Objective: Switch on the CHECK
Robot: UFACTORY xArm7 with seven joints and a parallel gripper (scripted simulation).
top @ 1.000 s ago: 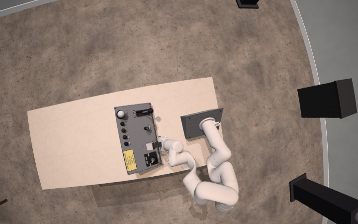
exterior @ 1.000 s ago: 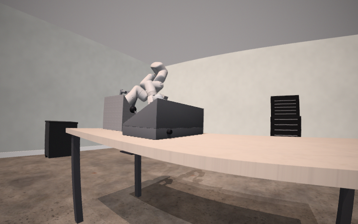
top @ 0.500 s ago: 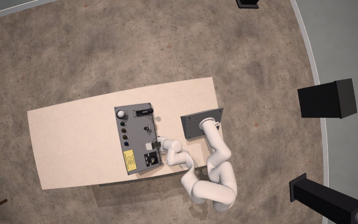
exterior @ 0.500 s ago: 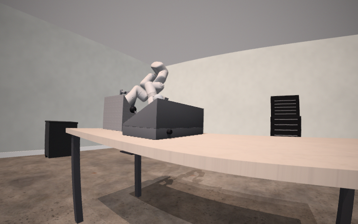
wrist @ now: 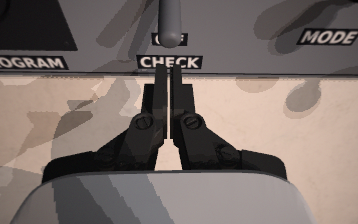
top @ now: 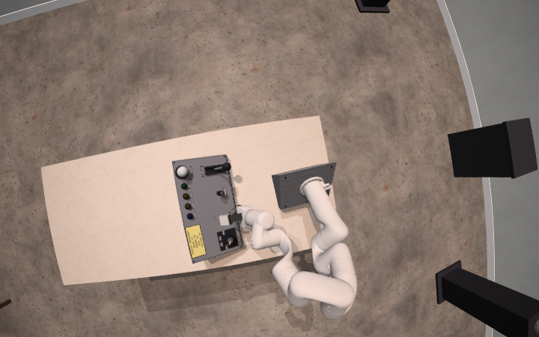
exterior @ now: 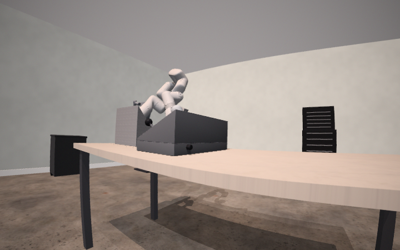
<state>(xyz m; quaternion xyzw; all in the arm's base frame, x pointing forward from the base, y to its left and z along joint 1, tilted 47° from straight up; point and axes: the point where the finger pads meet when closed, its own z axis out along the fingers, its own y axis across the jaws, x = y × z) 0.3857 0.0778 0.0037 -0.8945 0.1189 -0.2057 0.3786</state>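
My gripper is now 60 mm short of the check toggle and 10 mm above it. Round my hand: rotary selector 130 mm to the left, 70 mm ahead; then small black knob 120 mm to the right, 50 mm ahead; then grey console 90 mm ahead, 60 mm to the right, 30 mm below.
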